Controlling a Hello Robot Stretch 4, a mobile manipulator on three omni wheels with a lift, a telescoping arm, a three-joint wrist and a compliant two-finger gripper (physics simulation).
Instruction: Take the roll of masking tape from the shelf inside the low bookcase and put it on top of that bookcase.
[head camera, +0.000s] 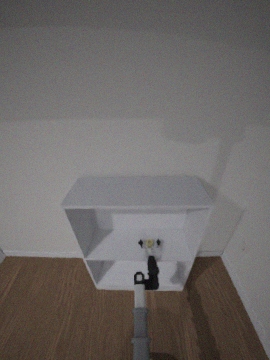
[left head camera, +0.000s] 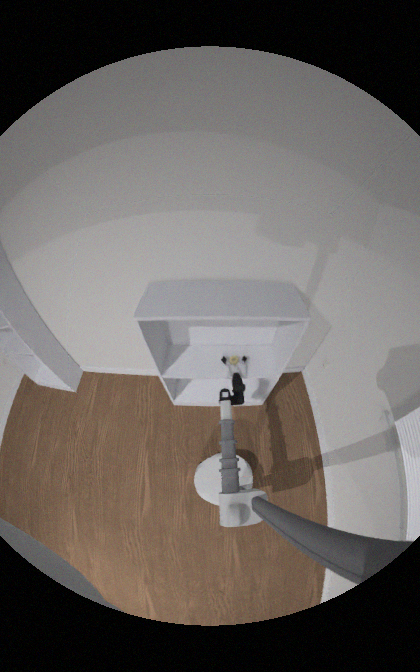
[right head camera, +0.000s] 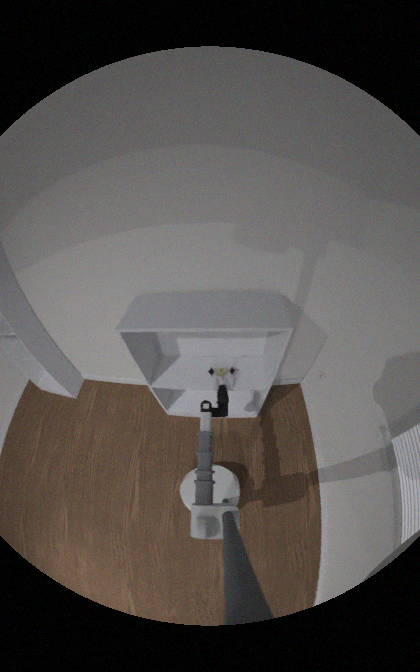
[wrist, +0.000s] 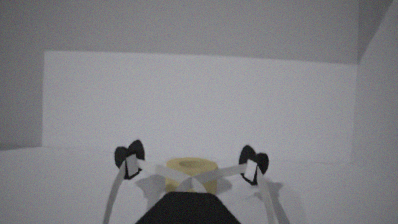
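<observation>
The roll of masking tape is yellow and lies flat on the middle shelf inside the low white bookcase. My gripper is open, with one fingertip on each side of the tape and a gap on both sides. In the wrist view the gripper's body and finger links hide the lower front of the tape. The arm reaches into the upper compartment from the front.
The bookcase's top board is above the arm, and its side panels stand left and right of the gripper. A wall is behind it and another wall is to the right. A white shelf unit stands at the far left.
</observation>
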